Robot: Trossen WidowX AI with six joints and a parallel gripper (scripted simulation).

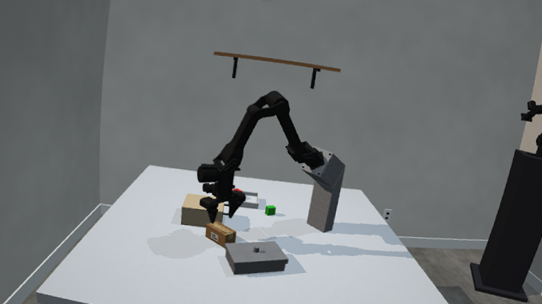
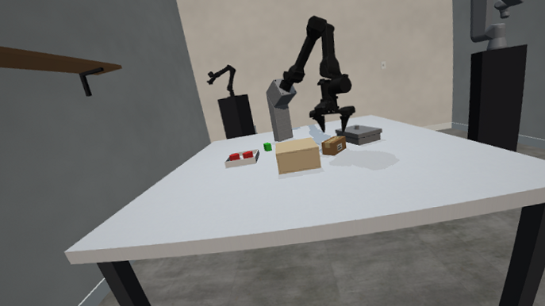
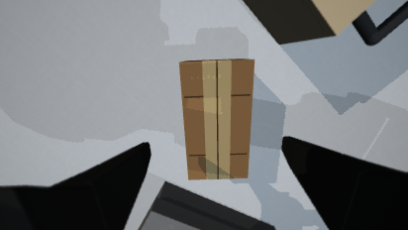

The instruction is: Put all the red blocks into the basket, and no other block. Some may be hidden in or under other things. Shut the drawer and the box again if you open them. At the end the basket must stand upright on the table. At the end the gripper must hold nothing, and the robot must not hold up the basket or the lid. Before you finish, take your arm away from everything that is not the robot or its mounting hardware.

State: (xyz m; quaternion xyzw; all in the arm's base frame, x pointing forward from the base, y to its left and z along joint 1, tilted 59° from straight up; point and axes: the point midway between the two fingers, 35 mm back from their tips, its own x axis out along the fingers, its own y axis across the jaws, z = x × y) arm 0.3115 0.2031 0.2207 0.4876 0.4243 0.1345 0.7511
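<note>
The cardboard box is 80 mm below my hand. From my hand the other things lie so: knobbed lid (180 mm behind, 70 mm to the left, 70 mm below); then dark grey box (180 mm behind, 110 mm below, 70 mm to the left); then shallow basket (420 mm to the right, 110 mm below, 110 mm ahead).
</note>
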